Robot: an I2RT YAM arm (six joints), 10 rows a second.
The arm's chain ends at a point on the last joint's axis. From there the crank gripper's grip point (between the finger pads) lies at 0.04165 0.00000 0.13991 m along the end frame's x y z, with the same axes.
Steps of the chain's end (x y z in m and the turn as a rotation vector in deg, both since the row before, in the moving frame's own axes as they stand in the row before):
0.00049, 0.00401, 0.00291, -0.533, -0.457, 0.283
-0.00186, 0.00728, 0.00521, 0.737, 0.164, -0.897
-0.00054, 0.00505, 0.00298, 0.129, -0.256, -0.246
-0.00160, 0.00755, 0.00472, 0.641, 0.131, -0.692
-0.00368, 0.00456, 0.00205, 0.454, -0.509, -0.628
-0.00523, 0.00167, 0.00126, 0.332, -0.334, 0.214
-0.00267, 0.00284, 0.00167, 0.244, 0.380, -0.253
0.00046, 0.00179, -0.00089, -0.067, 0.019, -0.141
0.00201, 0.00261, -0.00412, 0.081, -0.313, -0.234
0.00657, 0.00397, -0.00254, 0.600, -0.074, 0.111
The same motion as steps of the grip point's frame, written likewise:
-0.00063, 0.00552, 0.00323, -0.533, -0.457, 0.283
-0.00148, 0.00483, 0.00507, 0.737, 0.164, -0.897
-0.00117, 0.00456, 0.00316, 0.129, -0.256, -0.246
-0.00129, 0.00548, 0.00461, 0.641, 0.131, -0.692
-0.00493, 0.00300, 0.00241, 0.454, -0.509, -0.628
-0.00605, 0.00101, 0.00150, 0.332, -0.334, 0.214
-0.00174, 0.00206, 0.00139, 0.244, 0.380, -0.253
0.00051, 0.00185, -0.00090, -0.067, 0.019, -0.141
0.00124, 0.00224, -0.00389, 0.081, -0.313, -0.234
0.00639, 0.00259, -0.00249, 0.600, -0.074, 0.111

